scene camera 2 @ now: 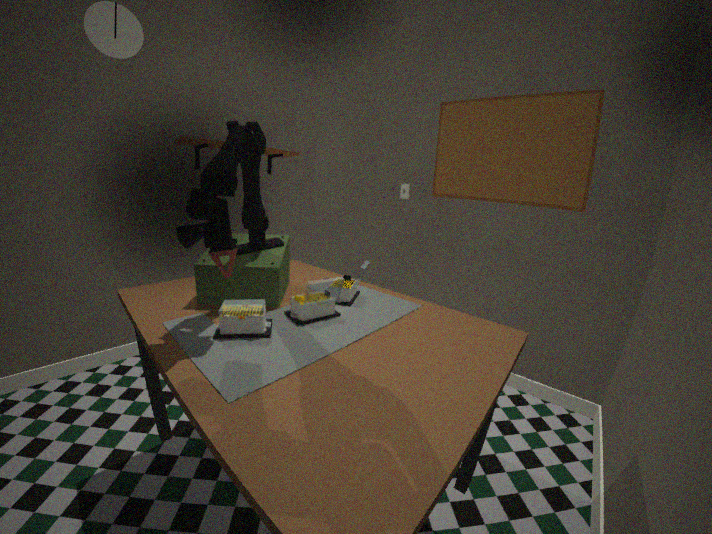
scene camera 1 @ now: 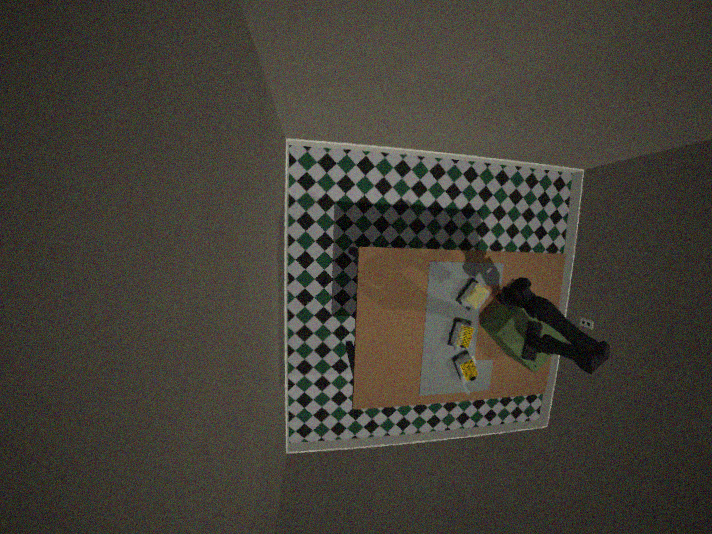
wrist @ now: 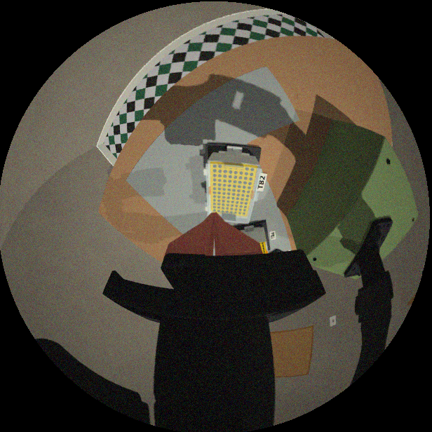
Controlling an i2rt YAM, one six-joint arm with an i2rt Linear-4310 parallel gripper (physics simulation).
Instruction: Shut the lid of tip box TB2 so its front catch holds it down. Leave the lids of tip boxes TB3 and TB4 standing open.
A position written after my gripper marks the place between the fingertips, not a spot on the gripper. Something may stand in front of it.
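Observation:
My gripper (scene camera 2: 227, 277), visible also (wrist: 213, 217). Grey-blue mat (wrist: 169, 175), in sight.

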